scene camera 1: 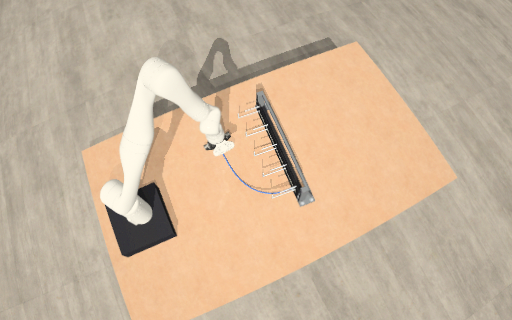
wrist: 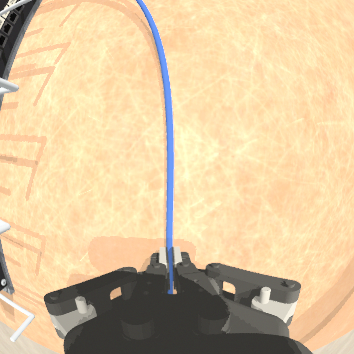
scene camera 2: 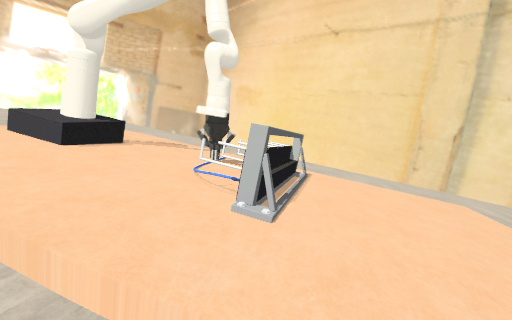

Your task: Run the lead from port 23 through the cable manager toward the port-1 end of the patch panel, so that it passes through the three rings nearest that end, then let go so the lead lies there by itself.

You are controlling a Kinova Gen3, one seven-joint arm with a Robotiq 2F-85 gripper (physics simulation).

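The blue lead point(scene camera 1: 243, 183) point(scene camera 2: 212, 173) point(wrist: 170, 150) curves from the near end of the patch panel point(scene camera 1: 306, 196) point(scene camera 2: 251, 165) out over the table to my gripper point(scene camera 1: 219, 144) point(scene camera 2: 214, 155) point(wrist: 169, 256). The gripper is shut on the lead, low over the table, to the left of the panel in scene camera 1. The lead passes between the fingertips in the wrist view. The three rings at the far, port-1 end, including the farthest ring point(scene camera 1: 248, 114), stand beside the gripper; the lead is outside them. Whether it passes through the nearest ring point(scene camera 1: 284, 193) I cannot tell.
Several white wire rings stick out from the panel's front towards the gripper side. In the wrist view, ring tips point(wrist: 7, 87) point(wrist: 22, 328) show along the left edge. The robot's black base point(scene camera 1: 150, 230) point(scene camera 2: 92, 131) stands at the table's left side.
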